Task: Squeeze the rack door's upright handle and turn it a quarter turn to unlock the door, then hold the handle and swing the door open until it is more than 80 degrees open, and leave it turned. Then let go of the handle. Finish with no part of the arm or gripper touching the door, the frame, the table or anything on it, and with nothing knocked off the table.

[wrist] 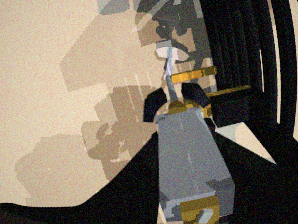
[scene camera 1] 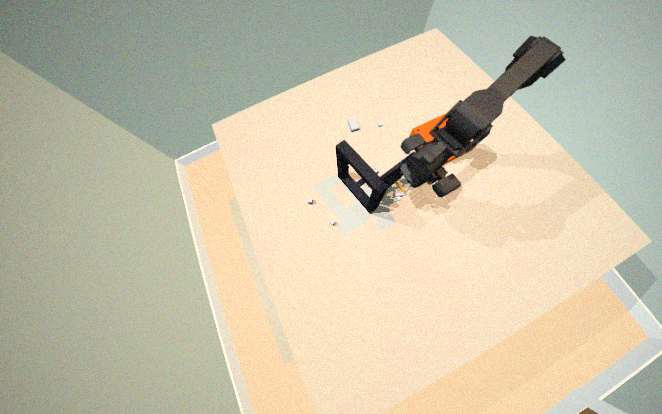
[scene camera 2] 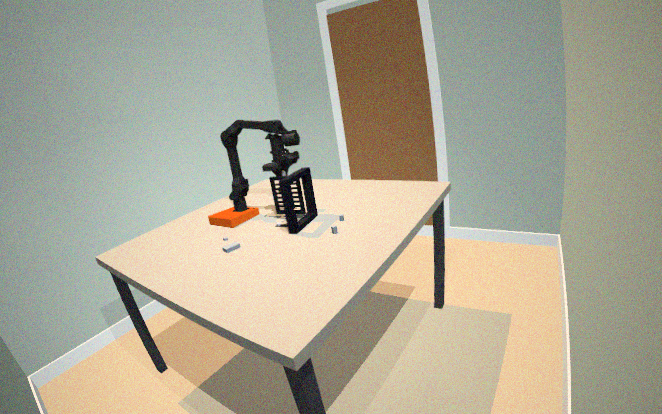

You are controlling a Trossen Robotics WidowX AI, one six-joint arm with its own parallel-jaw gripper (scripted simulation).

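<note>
The wrist view shows the gripper, which is visible elsewhere in the pictures too. A black slotted rack door also appears in the pictures.
</note>
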